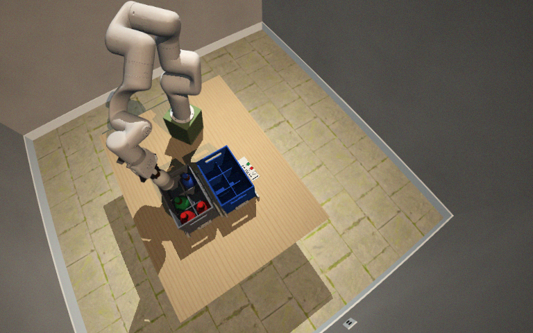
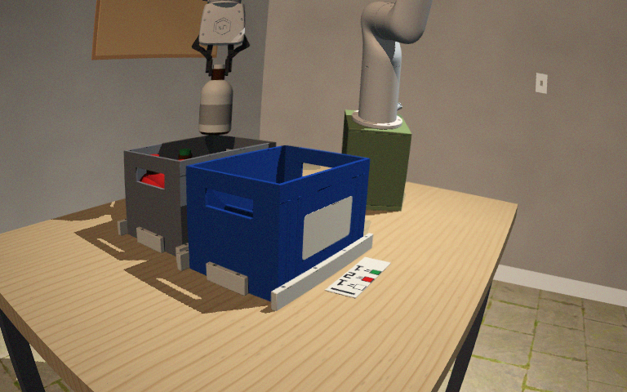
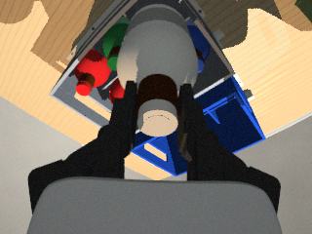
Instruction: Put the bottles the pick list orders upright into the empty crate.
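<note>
The white-label bottle lies 70 mm below my hand. Round my hand: grey crate 80 mm ahead, 50 mm to the left, 250 mm below; green-label bottle 90 mm ahead, 10 mm to the left, 250 mm below; blue-label bottle 10 mm behind, 90 mm to the left, 250 mm below.
</note>
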